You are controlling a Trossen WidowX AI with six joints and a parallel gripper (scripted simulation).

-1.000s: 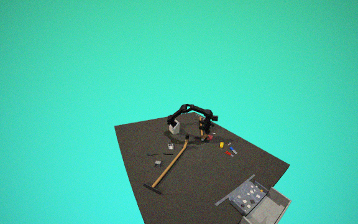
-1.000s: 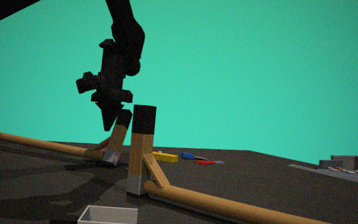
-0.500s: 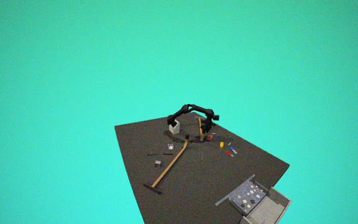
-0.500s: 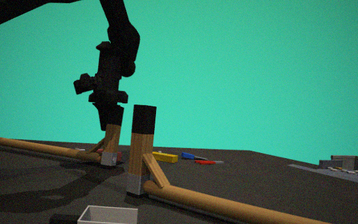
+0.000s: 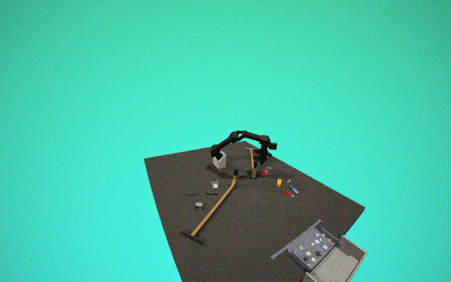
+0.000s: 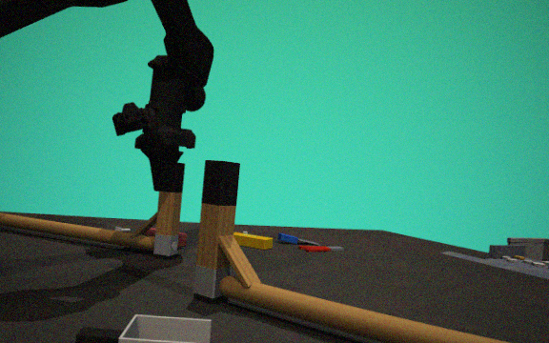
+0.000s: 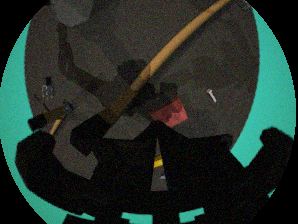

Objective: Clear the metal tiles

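Right now my gripper tip is 510 mm to the left of the long scraper, 230 mm short of it and 30 mm above it. From my gripper tip the other things lie so: red block (80 mm below, 40 mm to the left, 10 mm ahead); then yellow block (190 mm ahead, 80 mm below, 70 mm to the left); then blue tool (310 mm ahead, 120 mm to the left, 90 mm below).
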